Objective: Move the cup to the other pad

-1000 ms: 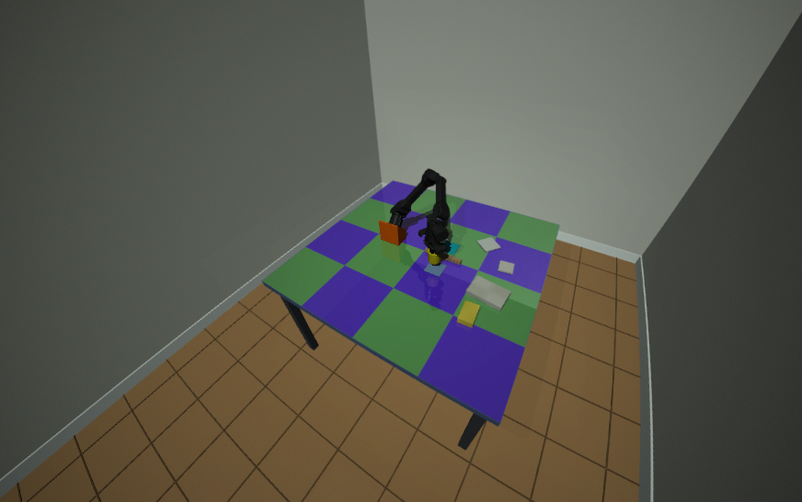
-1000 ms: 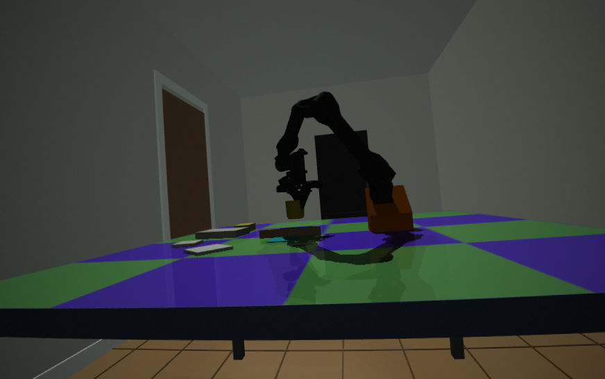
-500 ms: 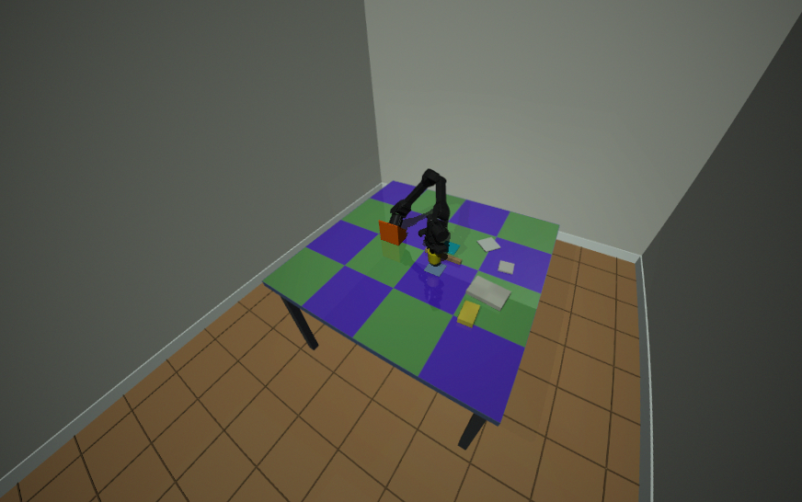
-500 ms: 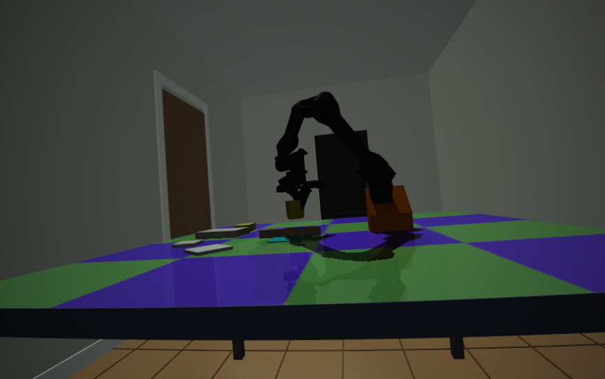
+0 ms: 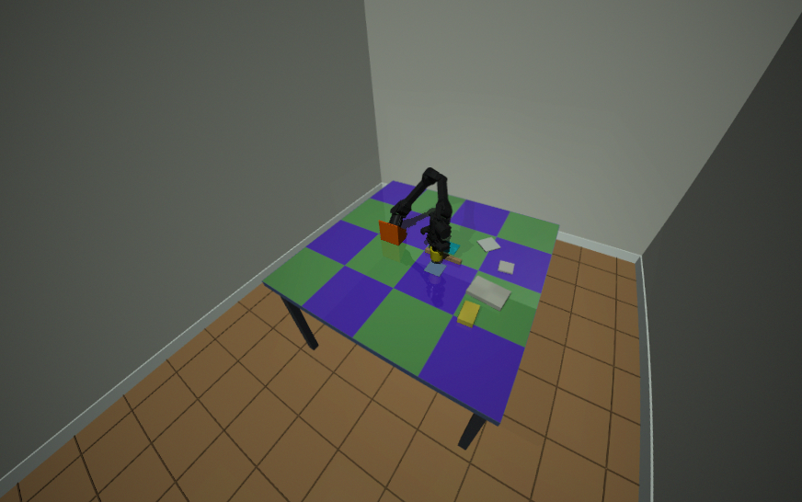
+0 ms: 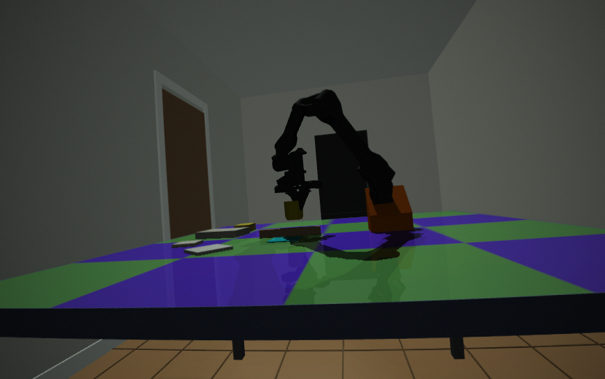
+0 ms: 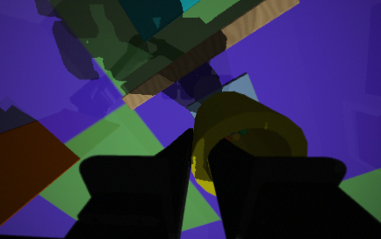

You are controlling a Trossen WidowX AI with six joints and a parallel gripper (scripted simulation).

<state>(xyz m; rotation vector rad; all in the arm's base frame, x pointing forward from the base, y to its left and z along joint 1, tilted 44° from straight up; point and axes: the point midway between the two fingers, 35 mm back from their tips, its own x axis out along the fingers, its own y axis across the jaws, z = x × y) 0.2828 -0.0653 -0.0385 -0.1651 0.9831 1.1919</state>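
The cyan pad is 40 mm ahead of my gripper tip, 150 mm to the left of it and 90 mm below it. Also, from my gripper tip: wooden bar: 30 mm ahead, 50 mm to the left, 80 mm below; then olive-yellow cup: 20 mm ahead, 20 mm to the right.
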